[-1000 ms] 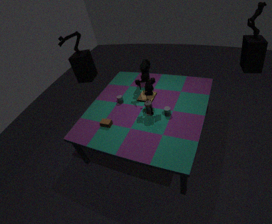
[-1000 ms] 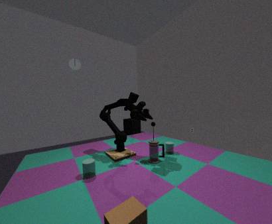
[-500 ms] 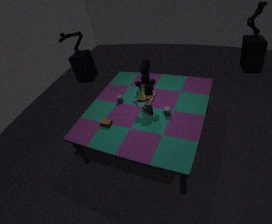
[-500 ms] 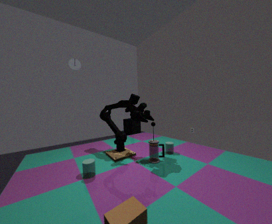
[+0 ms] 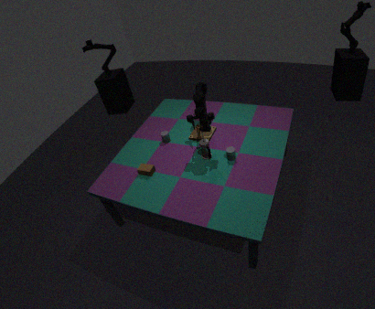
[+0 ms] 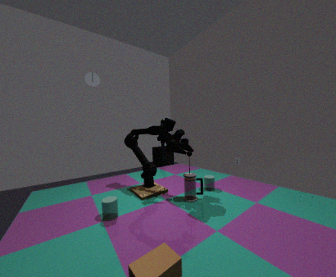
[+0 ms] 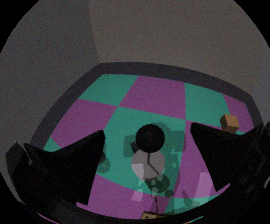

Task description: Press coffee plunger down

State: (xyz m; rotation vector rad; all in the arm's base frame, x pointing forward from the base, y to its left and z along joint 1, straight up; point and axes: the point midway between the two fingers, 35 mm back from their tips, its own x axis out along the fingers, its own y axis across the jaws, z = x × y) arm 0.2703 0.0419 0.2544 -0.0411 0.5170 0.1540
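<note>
My gripper tip is 13 cm above the coffee press, 1 cm to the right of it and 1 cm short of it.
</note>
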